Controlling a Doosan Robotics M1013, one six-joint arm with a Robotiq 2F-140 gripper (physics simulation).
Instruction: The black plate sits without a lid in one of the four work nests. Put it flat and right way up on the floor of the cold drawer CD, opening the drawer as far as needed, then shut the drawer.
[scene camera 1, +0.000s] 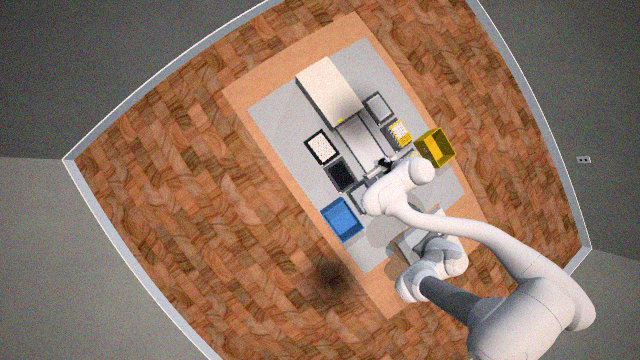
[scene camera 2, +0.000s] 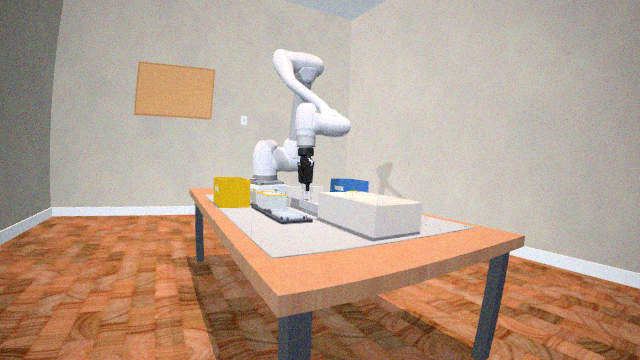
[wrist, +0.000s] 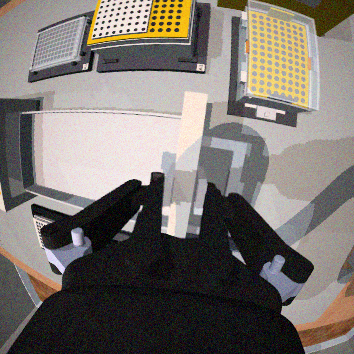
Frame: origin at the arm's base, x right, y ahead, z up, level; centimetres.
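Where they show: gripper, fingertip midpoint: (scene camera 1: 378, 166) (scene camera 2: 305, 198) (wrist: 185, 175); arm's base, link origin: (scene camera 1: 430, 247) (scene camera 2: 265, 183).
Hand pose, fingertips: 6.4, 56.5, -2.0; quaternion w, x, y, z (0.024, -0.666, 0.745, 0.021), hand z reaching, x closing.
Each offset is from my fingertips to the top centre of the thing, as dx, dy, dz. "spot": to the spot under its first point.
The black plate @[-17.7, +9.8, -1.1] (scene camera 1: 340, 174) sits without a lid in a work nest, left of the drawer in the first scene view. The cold drawer is pulled out of its cream cabinet (scene camera 1: 327, 90) (scene camera 2: 370, 215); its pale floor @[+1.7, +15.3, -1.9] (scene camera 1: 360, 140) (wrist: 100, 155) shows no plate. My gripper (scene camera 1: 378, 169) (scene camera 2: 307, 190) (wrist: 185, 175) points down at the drawer's outer end. Its fingers stand on both sides of the upright drawer front @[spot: +6.1, -1.0, +5.7] (wrist: 192, 125) and are shut on it. The black plate does not show clearly in the wrist view; the fingers cover that side.
A white plate @[-15.7, +27.3, -1.1] (scene camera 1: 321, 147) sits in the nest beside the black one. Across the drawer are a clear plate @[+22.7, +23.2, -1.1] (scene camera 1: 379, 108) (wrist: 59, 44), a yellow-and-white rack @[+20.5, +5.5, +3.9] (scene camera 1: 400, 132) (wrist: 142, 20) and a yellow rack in a clear box @[+15.4, -11.0, +4.0] (wrist: 279, 57). A blue bin @[-33.0, -6.4, +8.3] (scene camera 1: 342, 219) and yellow bin @[+31.5, -13.9, +8.3] (scene camera 1: 435, 147) (scene camera 2: 231, 192) stand near the table edges.
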